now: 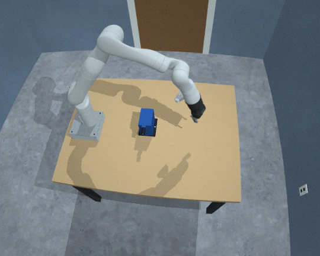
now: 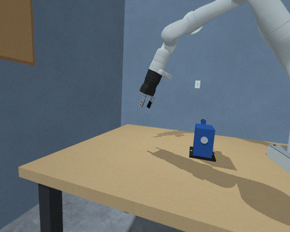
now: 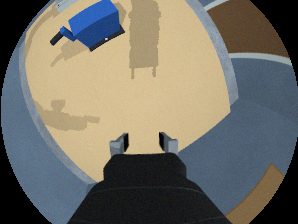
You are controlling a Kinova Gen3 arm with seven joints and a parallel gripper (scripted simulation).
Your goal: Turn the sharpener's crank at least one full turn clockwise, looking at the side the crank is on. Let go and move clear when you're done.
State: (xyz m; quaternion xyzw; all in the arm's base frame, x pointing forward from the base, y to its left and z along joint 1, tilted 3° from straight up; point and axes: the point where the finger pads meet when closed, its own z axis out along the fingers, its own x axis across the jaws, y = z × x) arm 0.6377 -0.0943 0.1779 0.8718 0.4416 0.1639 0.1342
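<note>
My hand is 30 cm past the dark crank handle, 7 cm above it and 4 cm to the left of it.
</note>
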